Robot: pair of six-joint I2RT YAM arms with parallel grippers.
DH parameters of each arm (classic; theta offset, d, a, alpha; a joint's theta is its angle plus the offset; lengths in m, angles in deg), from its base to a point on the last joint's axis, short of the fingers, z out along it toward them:
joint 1: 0 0.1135 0.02 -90
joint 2: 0 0 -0.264 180
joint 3: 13.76 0 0.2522 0
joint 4: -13.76 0 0.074 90
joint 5: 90 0 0 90
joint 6: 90 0.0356 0 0
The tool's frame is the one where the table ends.
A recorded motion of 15 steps. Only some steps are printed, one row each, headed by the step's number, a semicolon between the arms.
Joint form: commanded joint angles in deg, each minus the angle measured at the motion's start. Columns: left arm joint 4, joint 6, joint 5, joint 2, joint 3, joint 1; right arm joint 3, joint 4, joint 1, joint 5, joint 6, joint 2.
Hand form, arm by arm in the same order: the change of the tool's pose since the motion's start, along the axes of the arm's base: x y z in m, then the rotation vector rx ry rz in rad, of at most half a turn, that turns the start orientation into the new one. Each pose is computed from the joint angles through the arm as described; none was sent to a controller.
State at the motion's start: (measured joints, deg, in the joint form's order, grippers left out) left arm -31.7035 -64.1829 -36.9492 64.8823 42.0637 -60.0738; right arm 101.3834 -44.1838 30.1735 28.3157 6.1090 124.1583
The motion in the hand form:
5: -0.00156 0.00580 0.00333 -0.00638 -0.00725 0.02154; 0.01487 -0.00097 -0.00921 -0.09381 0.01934 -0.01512
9: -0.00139 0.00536 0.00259 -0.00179 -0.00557 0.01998; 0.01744 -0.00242 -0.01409 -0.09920 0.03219 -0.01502
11: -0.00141 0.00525 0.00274 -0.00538 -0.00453 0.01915; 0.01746 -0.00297 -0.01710 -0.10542 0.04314 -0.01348
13: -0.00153 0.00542 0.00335 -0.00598 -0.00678 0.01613; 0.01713 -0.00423 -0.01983 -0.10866 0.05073 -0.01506
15: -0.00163 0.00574 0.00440 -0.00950 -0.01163 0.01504; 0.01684 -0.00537 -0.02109 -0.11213 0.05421 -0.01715
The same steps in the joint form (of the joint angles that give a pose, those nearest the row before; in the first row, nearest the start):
5: -1.39 -0.80 -0.67 -1.57 -0.14 0.33; 5.64 -3.80 -0.76 3.86 -1.64 4.65
9: -1.38 -0.69 -0.67 -1.35 -0.14 0.31; 6.03 -3.98 -1.08 3.67 -1.92 5.49
11: -1.30 -0.75 -0.51 -1.38 -0.14 0.31; 5.97 -4.25 -1.14 3.63 -2.06 5.81
13: -1.22 -0.51 -0.49 -1.54 -0.14 0.31; 5.55 -4.22 -1.26 3.58 -2.05 5.90
15: -1.06 -0.33 -0.56 -1.80 -0.14 0.32; 5.24 -4.20 -1.36 3.67 -2.06 5.87

